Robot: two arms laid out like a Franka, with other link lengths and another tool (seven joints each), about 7 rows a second.
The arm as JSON. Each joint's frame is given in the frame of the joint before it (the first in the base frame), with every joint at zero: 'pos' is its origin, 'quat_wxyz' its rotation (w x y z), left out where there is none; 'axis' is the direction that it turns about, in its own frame. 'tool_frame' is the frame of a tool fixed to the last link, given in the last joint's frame.
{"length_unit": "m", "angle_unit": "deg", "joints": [
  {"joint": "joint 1", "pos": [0.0, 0.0, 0.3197], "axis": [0.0, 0.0, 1.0]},
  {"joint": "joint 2", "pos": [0.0, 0.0, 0.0], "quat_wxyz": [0.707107, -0.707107, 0.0, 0.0], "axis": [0.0, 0.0, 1.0]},
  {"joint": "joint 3", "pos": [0.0, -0.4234, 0.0], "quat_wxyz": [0.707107, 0.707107, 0.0, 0.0], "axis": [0.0, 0.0, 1.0]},
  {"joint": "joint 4", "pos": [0.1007, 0.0, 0.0], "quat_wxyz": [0.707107, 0.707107, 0.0, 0.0], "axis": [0.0, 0.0, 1.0]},
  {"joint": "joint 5", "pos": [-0.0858, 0.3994, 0.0], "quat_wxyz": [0.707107, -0.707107, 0.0, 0.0], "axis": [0.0, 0.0, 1.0]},
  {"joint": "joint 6", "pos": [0.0, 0.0, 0.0], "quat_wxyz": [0.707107, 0.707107, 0.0, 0.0], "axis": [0.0, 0.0, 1.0]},
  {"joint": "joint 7", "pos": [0.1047, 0.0, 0.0], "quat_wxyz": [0.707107, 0.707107, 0.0, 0.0], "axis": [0.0, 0.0, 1.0]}
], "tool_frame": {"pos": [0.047, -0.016, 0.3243], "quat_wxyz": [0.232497, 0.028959, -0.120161, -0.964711]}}
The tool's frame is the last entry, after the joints.
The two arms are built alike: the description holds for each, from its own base.
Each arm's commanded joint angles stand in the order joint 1, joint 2, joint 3, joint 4, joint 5, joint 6, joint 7.
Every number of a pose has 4 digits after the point.
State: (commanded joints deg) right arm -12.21 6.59 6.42 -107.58 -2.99 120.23 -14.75; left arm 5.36 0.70 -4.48 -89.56 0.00 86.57 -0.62
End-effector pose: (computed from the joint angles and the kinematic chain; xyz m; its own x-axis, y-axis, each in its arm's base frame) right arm 0.7251 -0.0576 0.3361 -0.9513 0.2875 -0.1110 0.3069 0.9170 -0.2547; left arm 0.6357 0.0264 0.4925 -0.9000 0.4322 0.0571 0.4022 0.8738 -0.2734
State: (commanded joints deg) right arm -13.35 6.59 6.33 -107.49 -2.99 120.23 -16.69; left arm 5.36 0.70 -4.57 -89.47 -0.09 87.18 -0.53
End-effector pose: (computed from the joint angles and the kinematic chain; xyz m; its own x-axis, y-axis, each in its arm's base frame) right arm 0.7235 -0.0717 0.3368 -0.9547 0.2755 -0.1121 0.2957 0.9197 -0.2583; left arm 0.6397 0.0249 0.4947 -0.8993 0.4350 0.0455 0.4083 0.8721 -0.2698
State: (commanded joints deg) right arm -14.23 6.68 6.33 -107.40 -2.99 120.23 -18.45; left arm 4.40 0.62 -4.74 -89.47 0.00 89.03 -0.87
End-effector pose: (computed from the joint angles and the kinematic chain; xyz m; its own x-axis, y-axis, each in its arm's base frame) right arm 0.7222 -0.0816 0.3365 -0.9590 0.2607 -0.1115 0.2814 0.9233 -0.2614; left arm 0.6503 0.0130 0.5001 -0.8942 0.4473 0.0162 0.4290 0.8669 -0.2540
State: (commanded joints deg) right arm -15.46 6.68 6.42 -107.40 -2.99 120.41 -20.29; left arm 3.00 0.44 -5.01 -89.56 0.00 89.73 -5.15
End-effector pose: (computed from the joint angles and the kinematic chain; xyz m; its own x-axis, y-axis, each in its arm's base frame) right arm 0.7206 -0.0947 0.3369 -0.9619 0.2487 -0.1140 0.2706 0.9257 -0.2643; left arm 0.6522 -0.0026 0.5031 -0.9138 0.4061 0.0041 0.3925 0.8858 -0.2476
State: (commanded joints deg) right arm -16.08 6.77 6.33 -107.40 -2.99 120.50 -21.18; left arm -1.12 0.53 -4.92 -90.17 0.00 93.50 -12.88
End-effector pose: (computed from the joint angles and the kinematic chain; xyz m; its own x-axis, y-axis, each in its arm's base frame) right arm 0.7194 -0.1030 0.3360 -0.9627 0.2455 -0.1136 0.2676 0.9261 -0.2660; left arm 0.6667 -0.0442 0.5063 -0.9370 0.3461 -0.0476 0.3473 0.9081 -0.2341
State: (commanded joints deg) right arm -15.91 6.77 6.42 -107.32 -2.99 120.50 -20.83; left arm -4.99 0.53 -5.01 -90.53 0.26 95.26 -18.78
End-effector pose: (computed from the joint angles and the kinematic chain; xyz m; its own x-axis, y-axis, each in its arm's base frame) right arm 0.7206 -0.1001 0.3368 -0.9621 0.2471 -0.1152 0.2695 0.9258 -0.2650; left arm 0.6682 -0.0855 0.5078 -0.9466 0.3142 -0.0720 0.3223 0.9181 -0.2308
